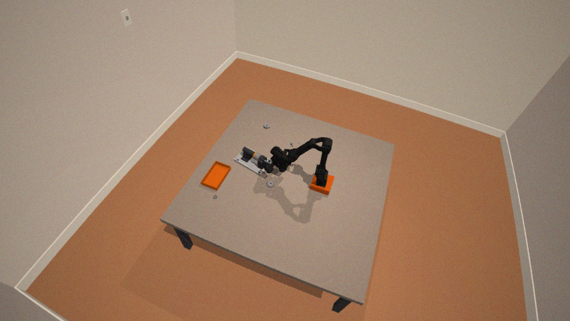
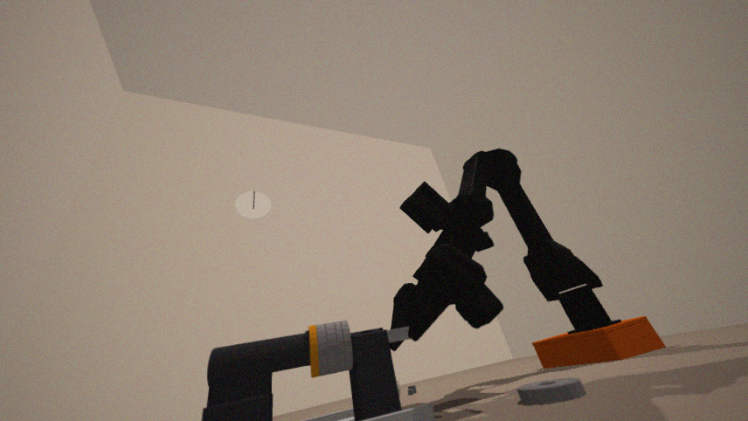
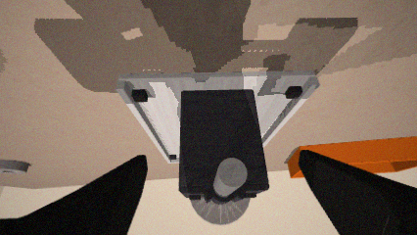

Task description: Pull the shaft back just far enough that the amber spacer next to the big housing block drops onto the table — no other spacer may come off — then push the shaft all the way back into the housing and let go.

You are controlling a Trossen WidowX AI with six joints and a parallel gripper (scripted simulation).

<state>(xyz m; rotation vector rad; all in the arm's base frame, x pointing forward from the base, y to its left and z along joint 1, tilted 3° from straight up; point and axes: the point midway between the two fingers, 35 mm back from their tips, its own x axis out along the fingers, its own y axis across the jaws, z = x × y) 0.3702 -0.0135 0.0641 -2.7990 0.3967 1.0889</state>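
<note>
Now: the grey shaft 6 cm ahead of my gripper tip, 2 cm to the right of it and 1 cm above it. Also, from my gripper tip: amber spacer 10 cm ahead, 3 cm to the right, 1 cm above; orange tray 30 cm ahead, 18 cm to the left, 6 cm below; grey ring 12 cm to the left, 7 cm behind, 6 cm below.
</note>
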